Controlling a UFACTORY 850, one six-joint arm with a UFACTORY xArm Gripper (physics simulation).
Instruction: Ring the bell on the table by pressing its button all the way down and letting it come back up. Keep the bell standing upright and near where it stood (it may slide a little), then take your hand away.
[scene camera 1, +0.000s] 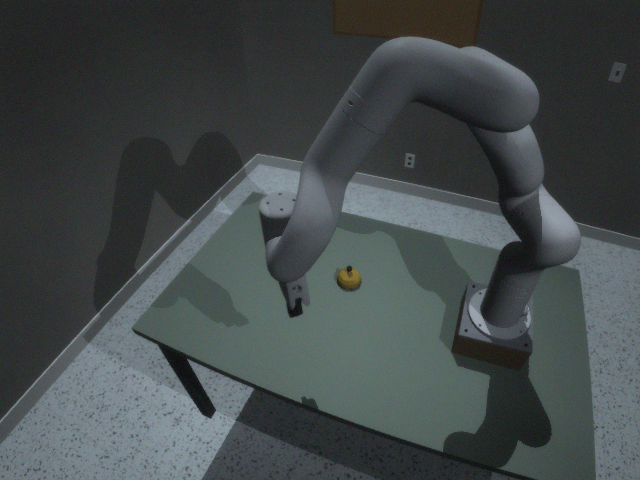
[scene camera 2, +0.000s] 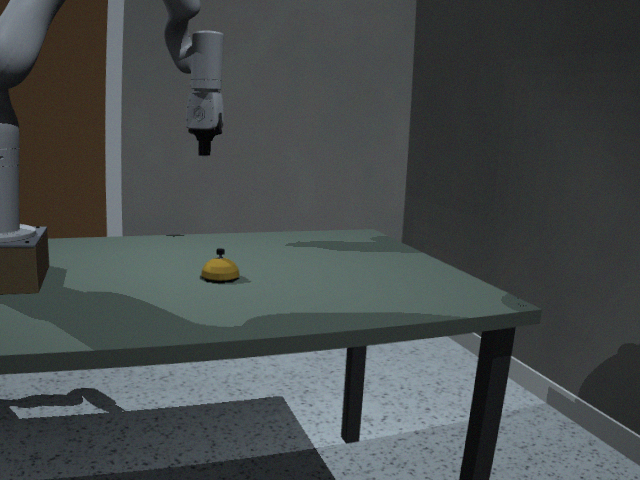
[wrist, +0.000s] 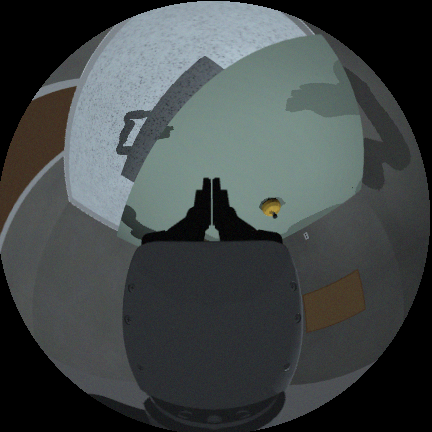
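Note:
The bell (scene camera 1: 349, 279) (scene camera 2: 220, 270) (wrist: 271, 206) is a yellow dome with a black button on a short stem. It stands upright on the green table (scene camera 1: 361, 361) (scene camera 2: 336, 289) (wrist: 240, 130), and its button is up. My gripper (scene camera 1: 295, 313) (scene camera 2: 204, 153) (wrist: 211, 188) is shut and empty, pointing down. It hangs well above the table and off to one side of the bell, touching nothing. In the wrist view the bell shows to the right of the fingers.
The arm's base stands on a wooden block (scene camera 1: 485, 353) (scene camera 2: 19, 269) on the table. The arm arches high over the table in scene camera 1. Walls stand beyond the table, and shadows of the arm fall on the table top.

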